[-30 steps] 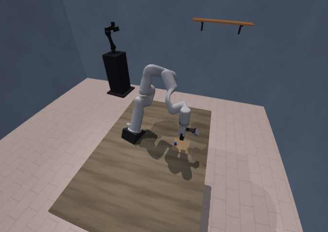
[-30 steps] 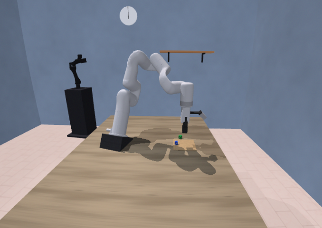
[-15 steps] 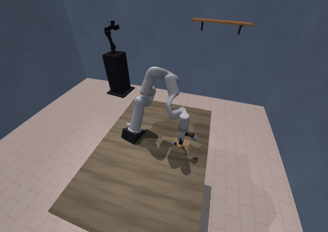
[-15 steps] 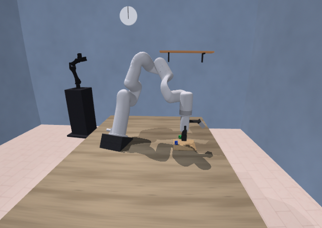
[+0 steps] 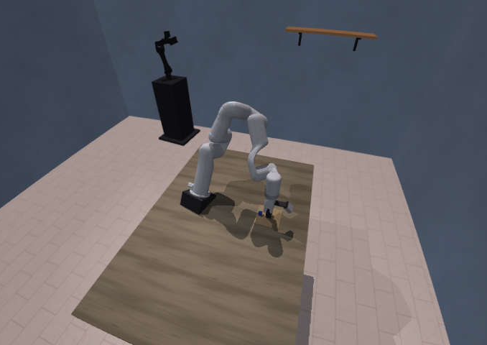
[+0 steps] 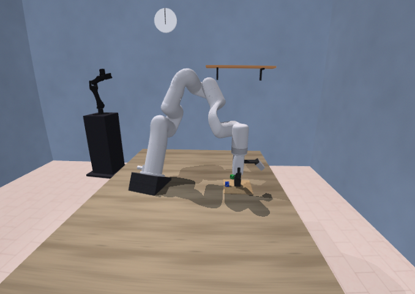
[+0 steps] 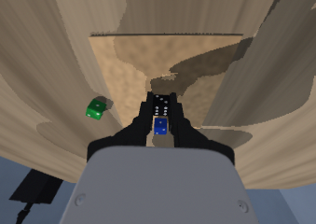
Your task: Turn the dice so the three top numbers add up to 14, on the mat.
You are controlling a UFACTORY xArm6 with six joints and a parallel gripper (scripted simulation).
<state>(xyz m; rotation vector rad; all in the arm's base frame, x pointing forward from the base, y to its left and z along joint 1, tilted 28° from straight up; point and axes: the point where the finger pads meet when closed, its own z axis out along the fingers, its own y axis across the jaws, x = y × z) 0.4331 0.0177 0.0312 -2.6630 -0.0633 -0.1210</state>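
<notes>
Now: the black die 10 mm below my hand. Round my hand: tan mat 30 mm below; blue die 50 mm behind, 20 mm below; green die 90 mm to the left, 30 mm behind, 20 mm below.
</notes>
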